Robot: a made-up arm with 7 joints. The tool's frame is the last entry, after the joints.
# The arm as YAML. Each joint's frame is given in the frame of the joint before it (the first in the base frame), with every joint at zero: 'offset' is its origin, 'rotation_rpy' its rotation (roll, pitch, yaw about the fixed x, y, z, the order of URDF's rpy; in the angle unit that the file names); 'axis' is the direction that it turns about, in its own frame. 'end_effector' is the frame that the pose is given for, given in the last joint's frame.
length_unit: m
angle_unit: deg
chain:
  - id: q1
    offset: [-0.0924, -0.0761, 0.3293]
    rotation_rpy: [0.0, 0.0, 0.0]
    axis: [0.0, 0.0, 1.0]
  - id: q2
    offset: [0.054, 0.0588, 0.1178]
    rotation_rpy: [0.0, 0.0, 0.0]
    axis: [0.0, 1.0, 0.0]
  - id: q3
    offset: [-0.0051, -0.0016, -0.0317]
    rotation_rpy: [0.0, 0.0, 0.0]
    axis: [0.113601, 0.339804, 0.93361]
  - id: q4
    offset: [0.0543, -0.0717, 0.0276]
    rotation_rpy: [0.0, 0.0, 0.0]
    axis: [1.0, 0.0, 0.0]
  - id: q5
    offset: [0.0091, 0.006, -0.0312]
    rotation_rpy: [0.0, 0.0, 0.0]
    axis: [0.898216, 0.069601, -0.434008]
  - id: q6
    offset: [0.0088, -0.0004, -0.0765]
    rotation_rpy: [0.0, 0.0, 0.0]
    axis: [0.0, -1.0, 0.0]
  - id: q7
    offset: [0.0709, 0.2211, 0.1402]
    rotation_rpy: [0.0, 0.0, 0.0]
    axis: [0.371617, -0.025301, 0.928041]
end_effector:
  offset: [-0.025, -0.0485, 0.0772]
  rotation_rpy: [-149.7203, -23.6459, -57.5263]
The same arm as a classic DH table. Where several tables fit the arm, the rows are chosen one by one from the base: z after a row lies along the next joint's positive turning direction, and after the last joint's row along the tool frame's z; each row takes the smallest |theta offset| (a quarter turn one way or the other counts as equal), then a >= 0, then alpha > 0; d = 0 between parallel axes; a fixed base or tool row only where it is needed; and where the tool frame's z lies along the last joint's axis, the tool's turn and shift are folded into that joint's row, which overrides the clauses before.
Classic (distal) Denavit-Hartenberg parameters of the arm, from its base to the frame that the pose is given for. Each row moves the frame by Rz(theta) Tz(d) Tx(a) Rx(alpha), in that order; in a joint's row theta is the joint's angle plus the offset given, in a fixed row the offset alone. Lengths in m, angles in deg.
base (fixed): a -0.1197; alpha 0; d 0; theta_offset 39.47
q1: a 0.054; alpha -90; d 0.4471; theta_offset -39.47
q2: a -0.0012; alpha 70.14; d 0.0688; theta_offset 6.94
q3: a -0.0768; alpha 83.48; d -0.0327; theta_offset 87.63
q4: a 0.001; alpha 26.08; d -0.0017; theta_offset 29.11
q5: a -0.0651; alpha -93.99; d 0.1136; theta_offset 81.8
q6: a 0.0137; alpha -88.55; d -0.2218; theta_offset -86.03
q7: a -0.0489; alpha 120.43; d 0.1908; theta_offset 87.72
tool (fixed): a 0; alpha 0; d -0.058; theta_offset 138.22

